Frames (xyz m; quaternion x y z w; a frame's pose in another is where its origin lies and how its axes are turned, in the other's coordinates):
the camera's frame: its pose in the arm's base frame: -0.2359 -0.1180 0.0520 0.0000 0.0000 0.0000 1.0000
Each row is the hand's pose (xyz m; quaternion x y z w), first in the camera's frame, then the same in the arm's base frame.
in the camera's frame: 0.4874 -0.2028 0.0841 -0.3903 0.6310 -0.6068 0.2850
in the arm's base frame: 0.2515 -0.3208 0.1361 -0.3903 0.6310 -0.6068 0.2850
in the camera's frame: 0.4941 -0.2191 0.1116 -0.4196 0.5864 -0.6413 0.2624
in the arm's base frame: 0.2582 -0.3371 0.1636 -0.4196 0.5864 -0.6413 0.2624
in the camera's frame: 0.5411 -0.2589 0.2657 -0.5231 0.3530 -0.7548 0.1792
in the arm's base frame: 0.3052 -0.3769 0.3177 -0.5231 0.3530 -0.7548 0.1792
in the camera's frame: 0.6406 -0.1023 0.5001 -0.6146 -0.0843 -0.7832 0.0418
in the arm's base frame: 0.4047 -0.2203 0.5521 -0.6146 -0.0843 -0.7832 0.0418
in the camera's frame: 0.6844 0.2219 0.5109 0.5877 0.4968 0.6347 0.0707
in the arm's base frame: 0.4485 0.1039 0.5629 0.5877 0.4968 0.6347 0.0707
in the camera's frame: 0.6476 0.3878 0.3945 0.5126 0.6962 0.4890 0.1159
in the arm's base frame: 0.4117 0.2698 0.4465 0.5126 0.6962 0.4890 0.1159
